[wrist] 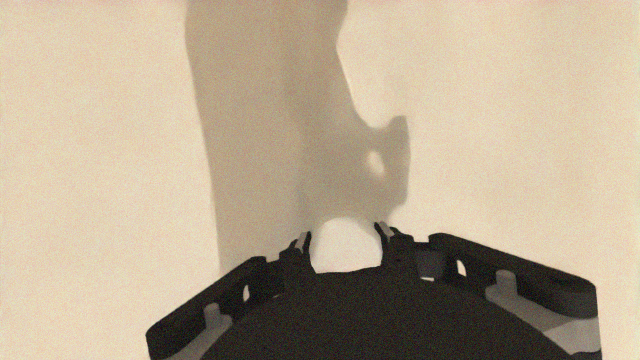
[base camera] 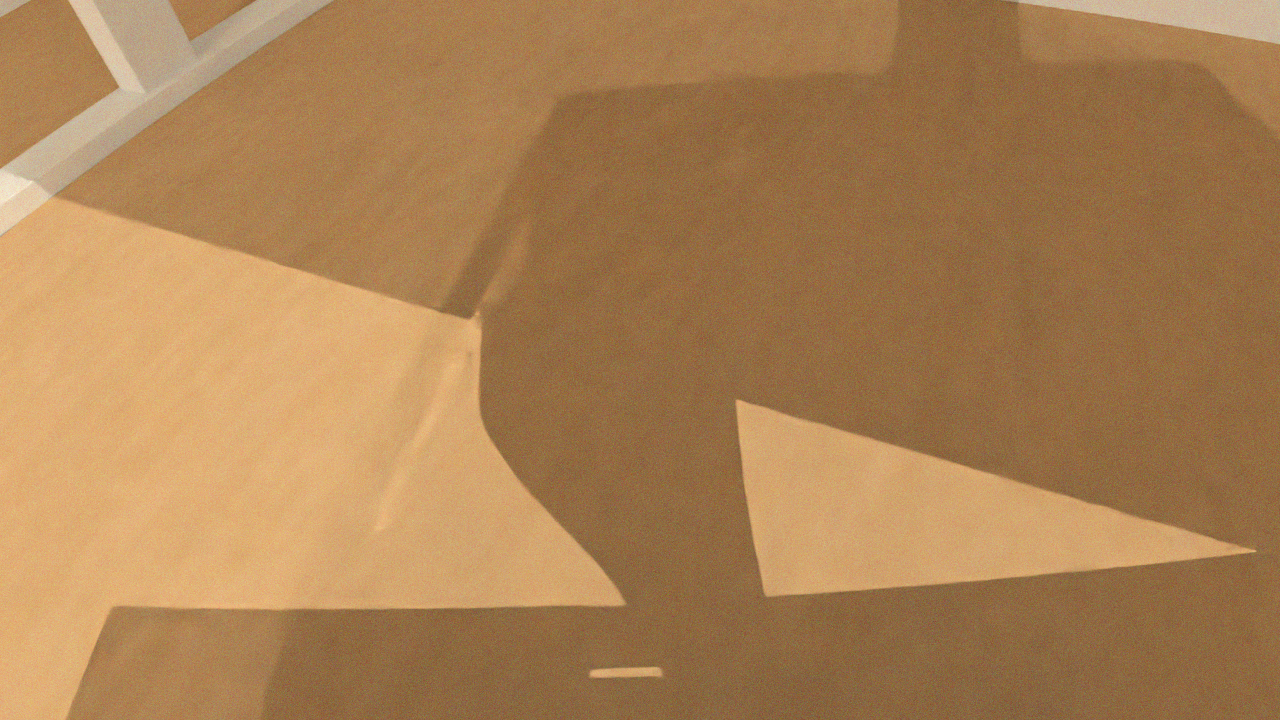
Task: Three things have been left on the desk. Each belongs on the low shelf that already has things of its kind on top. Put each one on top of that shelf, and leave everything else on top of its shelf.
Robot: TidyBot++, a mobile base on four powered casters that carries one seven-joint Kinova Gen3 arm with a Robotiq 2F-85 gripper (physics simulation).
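Frame: origin at the arm's base, x ahead, y right, z down, level; metres.
Where they show: gripper, fingertip midpoint: [wrist: 343, 239].
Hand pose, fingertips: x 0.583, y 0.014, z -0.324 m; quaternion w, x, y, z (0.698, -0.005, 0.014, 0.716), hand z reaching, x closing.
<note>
After its pixels a point has its place.
A white, rounded thing [wrist: 345, 251] @[x 0.582, y 0.014, z -0.348 m] is between the two fingers in the wrist view, and its lower part is hidden behind the dark gripper body. My gripper [wrist: 343, 239] @[x 0.582, y 0.014, z -0.324 m] is shut on it, one fingertip against each side. A pale cream surface [wrist: 100, 125] @[x 0.704, y -0.160, z -0.324 m], which looks like the desk top, fills the background of the wrist view. I cannot tell whether the white thing touches it. The other two things and the low shelves do not show in either view.
In the base camera view, a white post [base camera: 134, 44] @[x 0.843, y -0.580, z 0.320 m] stands on a white bar [base camera: 89, 129] at the upper left. The brown floor [base camera: 223, 402] @[x 0.395, y -0.316, z 0.396 m] carries large shadows. A pale strip [base camera: 1190, 16] @[x 0.814, y 0.525, z 0.384 m] runs along the top right edge.
</note>
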